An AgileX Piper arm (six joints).
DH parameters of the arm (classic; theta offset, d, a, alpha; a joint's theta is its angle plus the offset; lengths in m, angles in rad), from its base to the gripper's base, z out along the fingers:
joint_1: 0 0.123 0 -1.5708
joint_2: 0.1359 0 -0.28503 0
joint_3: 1.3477 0 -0.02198 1.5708
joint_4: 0 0.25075 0 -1.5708
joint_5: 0 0 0 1.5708
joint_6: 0 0.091 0 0
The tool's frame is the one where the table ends.
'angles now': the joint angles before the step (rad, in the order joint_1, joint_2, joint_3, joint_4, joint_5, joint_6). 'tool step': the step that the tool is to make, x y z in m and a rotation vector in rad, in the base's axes. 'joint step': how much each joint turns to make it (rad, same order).
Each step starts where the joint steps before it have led.
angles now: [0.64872 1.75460 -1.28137 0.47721 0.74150 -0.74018]
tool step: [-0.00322 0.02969 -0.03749 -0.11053 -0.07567 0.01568]
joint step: [0.10169 0.10043 0.00001 -0.20067 -0.13051 0.14818]
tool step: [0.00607 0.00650 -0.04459 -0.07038 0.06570 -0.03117]
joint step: [0.00649 0.11434 -0.00003 -0.02944 -0.02680 0.05257]
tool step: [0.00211 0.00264 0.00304 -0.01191 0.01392 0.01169]
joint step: [-0.00001 0.00927 -0.03198 -0.00575 0.04227 -0.00002]
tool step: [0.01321 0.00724 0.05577 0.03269 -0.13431 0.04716]
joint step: [0.00000 -0.05350 -0.13788 -0.08784 0.07174 0.00673]
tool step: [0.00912 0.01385 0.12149 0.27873 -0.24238 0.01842]
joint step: [0.00064 -0.07829 -0.28661 0.06091 0.00179 -0.03836]
